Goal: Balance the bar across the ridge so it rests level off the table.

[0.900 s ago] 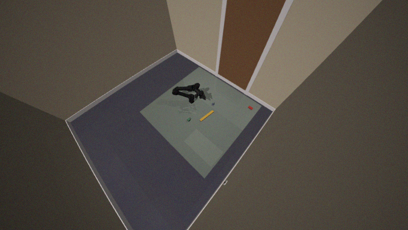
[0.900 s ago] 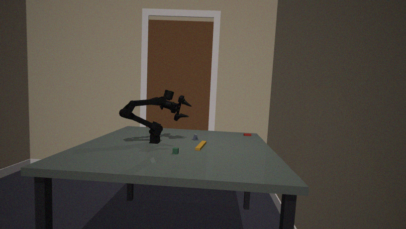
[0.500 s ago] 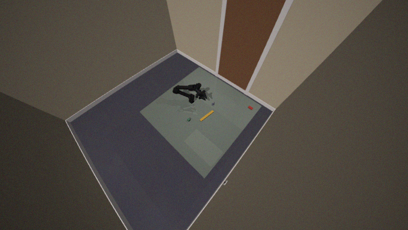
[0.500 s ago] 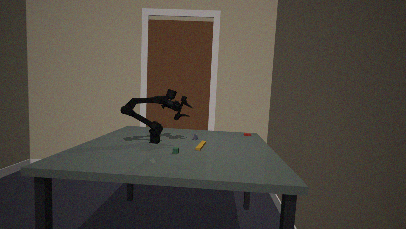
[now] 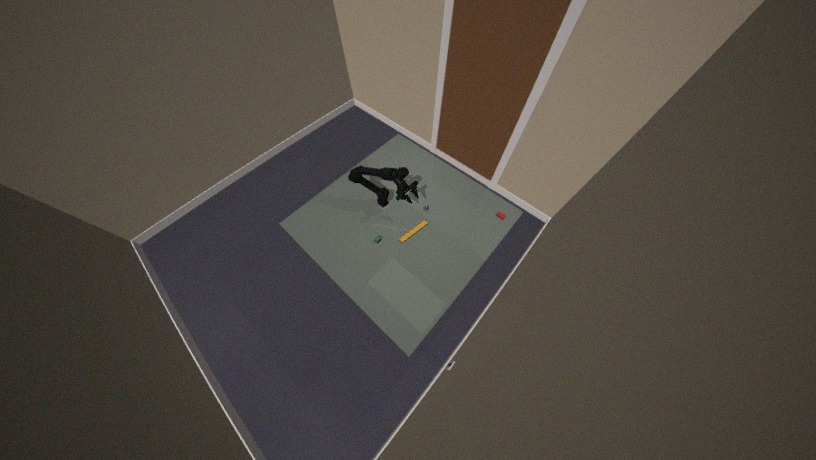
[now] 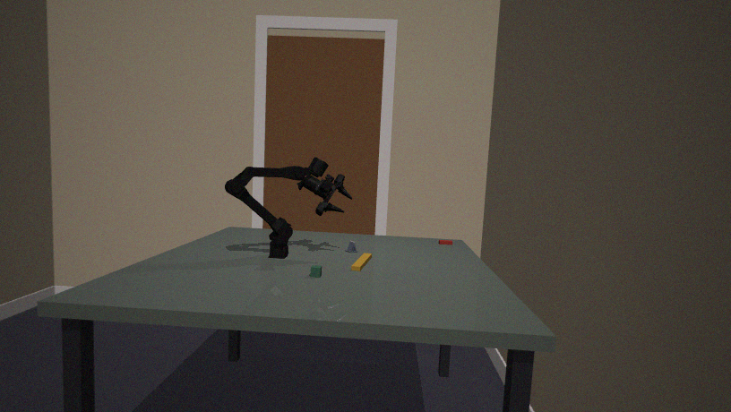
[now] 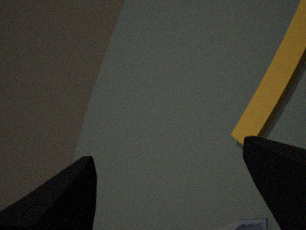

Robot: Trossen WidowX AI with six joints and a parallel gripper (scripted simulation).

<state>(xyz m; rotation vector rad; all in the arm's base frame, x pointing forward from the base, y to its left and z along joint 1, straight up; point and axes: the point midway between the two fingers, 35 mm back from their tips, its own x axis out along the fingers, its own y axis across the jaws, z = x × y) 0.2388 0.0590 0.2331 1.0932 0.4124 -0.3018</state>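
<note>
Now: gripper tip 210 mm above the yellow bar, 90 mm to the left of it and 70 mm short of it. Round my gripper tip: green cube: 310 mm to the right, 200 mm below, 70 mm behind; flat red block: 470 mm ahead, 440 mm to the left, 210 mm below.
</note>
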